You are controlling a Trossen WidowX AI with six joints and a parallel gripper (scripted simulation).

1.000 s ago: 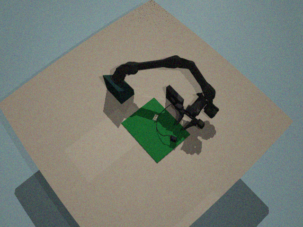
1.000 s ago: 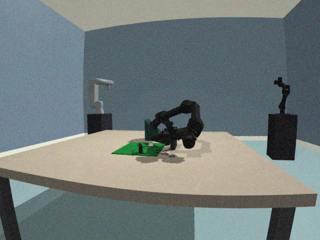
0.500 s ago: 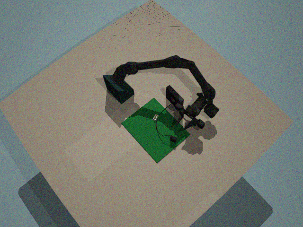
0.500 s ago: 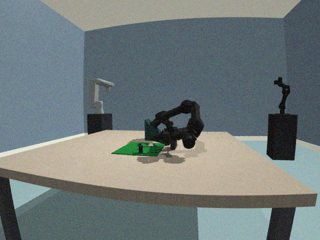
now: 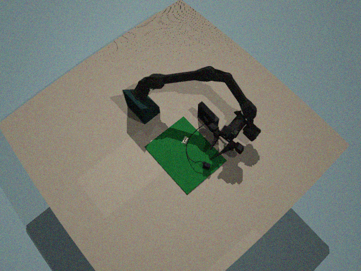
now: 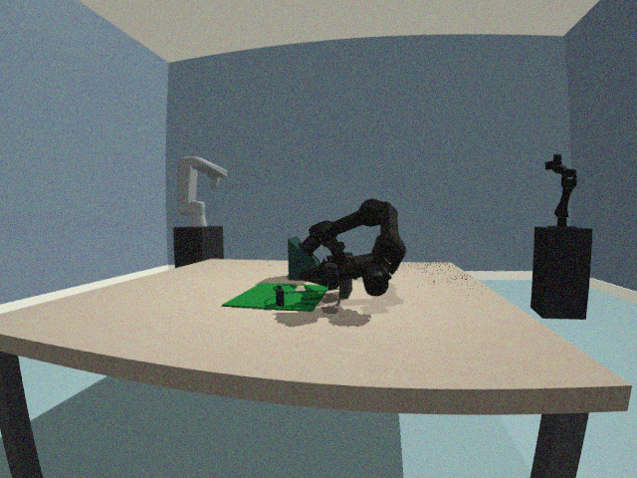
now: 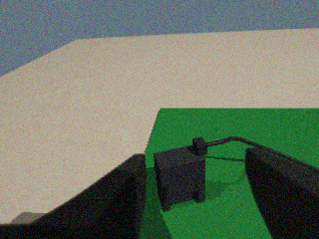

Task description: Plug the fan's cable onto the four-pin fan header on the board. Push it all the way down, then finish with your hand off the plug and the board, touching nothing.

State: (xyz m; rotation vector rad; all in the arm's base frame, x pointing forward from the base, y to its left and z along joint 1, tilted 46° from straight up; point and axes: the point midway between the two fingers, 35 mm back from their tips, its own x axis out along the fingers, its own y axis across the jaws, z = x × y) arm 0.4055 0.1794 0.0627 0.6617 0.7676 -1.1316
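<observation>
Right now the dark fan plug is 2 cm ahead of my gripper tip, 5 cm to the right of it and 6 cm below it. The rest, counted from my gripper tip: green board (9 cm behind, 9 cm to the right, 9 cm below); black fan (16 cm behind, 8 cm to the left, 2 cm below); white four-pin fan header (15 cm behind, 6 cm to the right, 8 cm below).
</observation>
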